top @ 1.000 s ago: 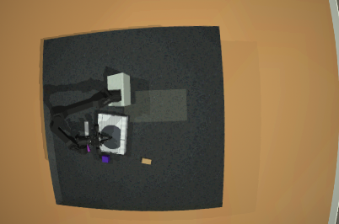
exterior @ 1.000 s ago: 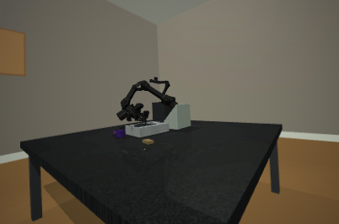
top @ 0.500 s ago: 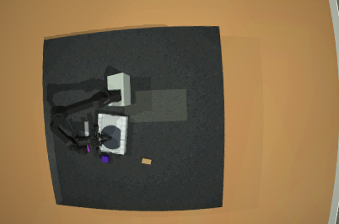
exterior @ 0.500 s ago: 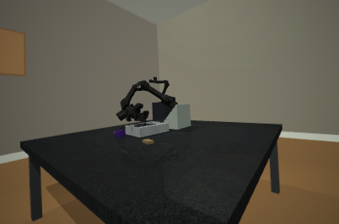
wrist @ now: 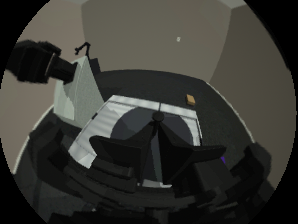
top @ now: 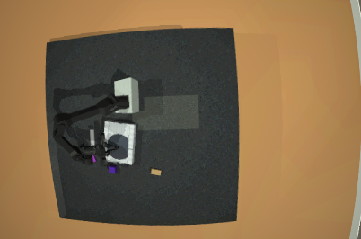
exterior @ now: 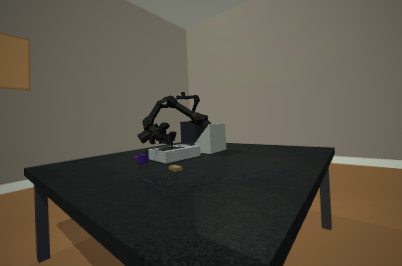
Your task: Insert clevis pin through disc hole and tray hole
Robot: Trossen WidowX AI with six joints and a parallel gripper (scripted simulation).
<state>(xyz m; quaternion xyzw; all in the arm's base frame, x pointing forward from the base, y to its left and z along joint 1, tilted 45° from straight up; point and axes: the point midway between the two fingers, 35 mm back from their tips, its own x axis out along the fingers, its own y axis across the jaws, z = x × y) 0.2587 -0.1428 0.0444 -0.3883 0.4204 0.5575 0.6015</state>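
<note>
Right now the steel clevis pin is right at my gripper tip. From my gripper tip the other things lie so: rimmed steel tray: 2 cm behind, 4 cm below; then purple cube: 15 cm ahead, 8 cm to the right, 7 cm below; then grey aluminium disc: 3 cm below.
</note>
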